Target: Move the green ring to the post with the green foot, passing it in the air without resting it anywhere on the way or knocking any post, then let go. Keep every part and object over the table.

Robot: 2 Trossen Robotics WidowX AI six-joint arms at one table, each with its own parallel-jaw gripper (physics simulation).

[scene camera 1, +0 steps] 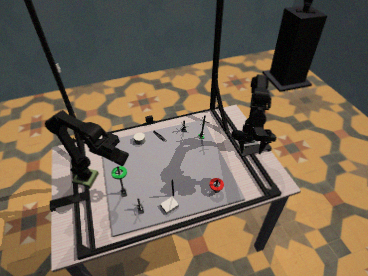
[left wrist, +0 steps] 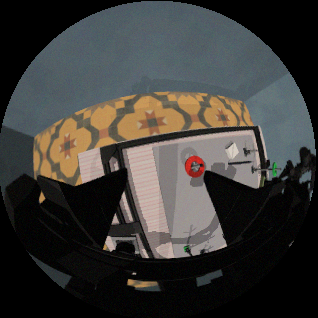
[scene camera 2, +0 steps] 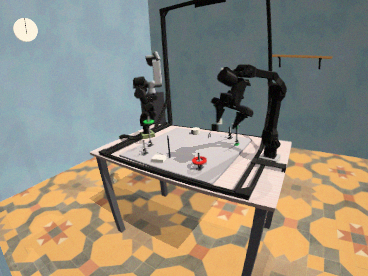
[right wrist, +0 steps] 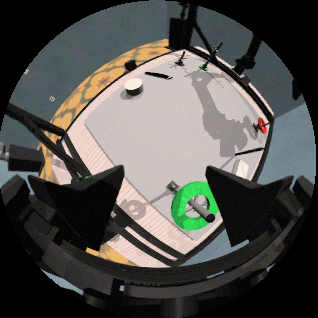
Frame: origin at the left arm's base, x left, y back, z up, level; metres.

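Seen in the pictures: left gripper, between the fingertips: (scene camera 1: 250, 153) (left wrist: 166, 173) (scene camera 2: 224, 125); right gripper, between the fingertips: (scene camera 2: 155, 114) (right wrist: 165, 169); left arm's base, origin of its link: (scene camera 1: 247, 139) (left wrist: 124, 245) (scene camera 2: 270, 155) (right wrist: 236, 71); right arm's base, origin of its link: (scene camera 1: 84, 175) (left wrist: 264, 183) (scene camera 2: 147, 132).
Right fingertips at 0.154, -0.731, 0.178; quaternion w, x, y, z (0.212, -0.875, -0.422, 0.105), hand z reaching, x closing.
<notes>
Pixels of each thing's top centre, then the offset from my right fingertips to it, as dx, dy, dz. "spot": a spot on its surface instead.
- green ring, centre of its top: (right wrist: 197, 207) (scene camera 1: 119, 171) (left wrist: 275, 168) (scene camera 2: 148, 121) +0.067, +0.004, -0.026
- post with the green foot, a spot on its surface: (left wrist: 187, 248) spot: -0.232, +0.474, -0.178
- red ring, centre of its top: (left wrist: 195, 166) (scene camera 2: 199, 159) (scene camera 1: 216, 183) (right wrist: 263, 124) +0.138, +0.458, -0.145
- white block, centre of its top: (right wrist: 241, 171) (scene camera 1: 169, 204) (left wrist: 233, 150) (scene camera 2: 158, 157) +0.187, +0.214, -0.178
- thin dark rod, centre of its top: (scene camera 1: 172, 178) +0.129, +0.241, -0.058
- small post, a spot on its surface: (scene camera 1: 140, 206) spot: +0.187, +0.077, -0.155
- white cylinder, centre of its top: (right wrist: 132, 83) (scene camera 1: 139, 136) -0.288, +0.104, -0.163
- dark pen-like object, centre of its top: (right wrist: 157, 73) (scene camera 1: 159, 135) -0.297, +0.224, -0.188
The green ring (scene camera 1: 122, 176) (scene camera 2: 145, 122) (left wrist: 275, 170) (right wrist: 181, 205) sits high around an upright grey post at the left of scene camera 1. My right gripper (scene camera 1: 122, 159) (right wrist: 165, 169) is open and empty, close to the ring. In the right wrist view, the ring and the post's tip lie lower than the fingertips, toward the picture-right finger. The post with the green foot (scene camera 1: 203, 126) (scene camera 2: 237, 134) (left wrist: 187, 248) (right wrist: 212, 56) stands upright and bare at the back right of the mat. My left gripper (scene camera 1: 256, 150) (scene camera 2: 227, 124) (left wrist: 166, 173) is open and empty, raised over the table's right side.
The red ring (scene camera 1: 212, 185) (scene camera 2: 195, 161) is around a short post at the front right. A white block (scene camera 1: 170, 205), a thin dark rod (scene camera 1: 173, 187) and a small post (scene camera 1: 140, 206) stand at the front. A white cylinder (scene camera 1: 139, 138), a dark pen-like object (scene camera 1: 159, 135) and another small post (scene camera 1: 184, 126) are at the back.
</notes>
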